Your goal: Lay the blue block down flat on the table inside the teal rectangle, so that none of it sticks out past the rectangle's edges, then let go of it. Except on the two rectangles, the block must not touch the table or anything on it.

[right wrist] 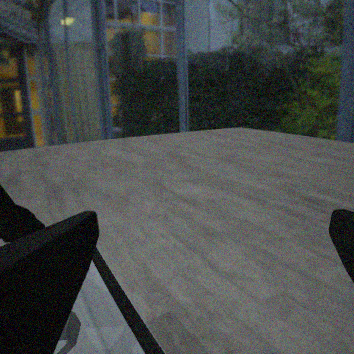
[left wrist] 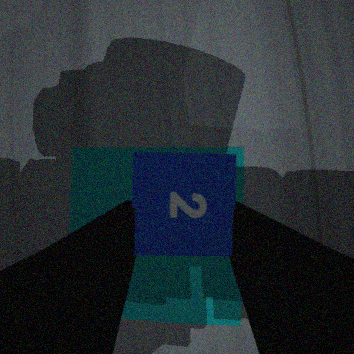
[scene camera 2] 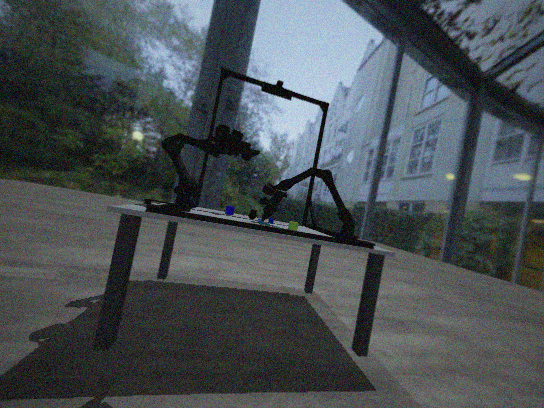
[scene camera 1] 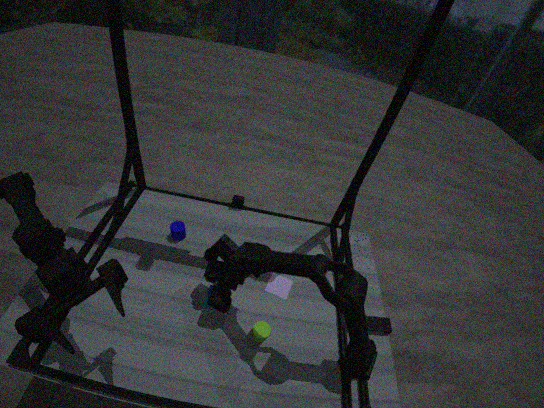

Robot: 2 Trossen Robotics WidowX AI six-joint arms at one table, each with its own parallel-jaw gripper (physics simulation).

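Frame: origin at the left arm's base, x ahead, y left, z up, level; centimetres.
Where they show: left gripper, fingertip midpoint: (left wrist: 181,212) (scene camera 2: 261,221) (scene camera 1: 214,292); right gripper, fingertip midpoint: (right wrist: 214,222) (scene camera 2: 255,148) (scene camera 1: 99,333); left arm's base at its link origin: (scene camera 2: 346,237) (scene camera 1: 352,367); right arm's base at its link origin: (scene camera 2: 181,206).
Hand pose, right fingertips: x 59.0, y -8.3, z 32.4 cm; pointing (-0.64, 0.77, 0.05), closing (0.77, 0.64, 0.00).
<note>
Each offset is from my right fingertips to the top centre of the thing. "*": to the spot under its first point.
My left gripper (scene camera 2: 265,215) (left wrist: 181,212) is shut on the blue block @[dx -20.6, dy -21.7, dz -31.8 cm] (left wrist: 155,180); its face with a grey "2" points at the left wrist camera. The teal rectangle (scene camera 1: 210,294) (left wrist: 100,180) shows around and below the block in the left wrist view, with the block's sides about parallel to its edges. In scene camera 2 the fingertips are low, close to the table. The gap between block and rectangle, if any, is unclear. The arm hides the block in scene camera 1. My right gripper (scene camera 1: 98,333) (scene camera 2: 255,152) (right wrist: 214,222) is open, empty and high above the table.
The lilac rectangle @[* dx -43.2, dy -22.2, dz -34.3 cm] (scene camera 1: 279,286) lies right of the teal one. A lime cylinder @[dx -33.4, dy -7.0, dz -29.9 cm] (scene camera 1: 261,331) (scene camera 2: 293,226) stands nearer the front, a blue cylinder @[dx -8.7, dy -46.2, dz -28.9 cm] (scene camera 1: 177,231) (scene camera 2: 229,210) back left. A small blue object @[dx -30.9, dy -28.0, dz -31.2 cm] (scene camera 2: 271,220) and a black object @[dx -20.6, dy -35.3, dz -29.3 cm] (scene camera 2: 253,214) stand near the left fingertips.
</note>
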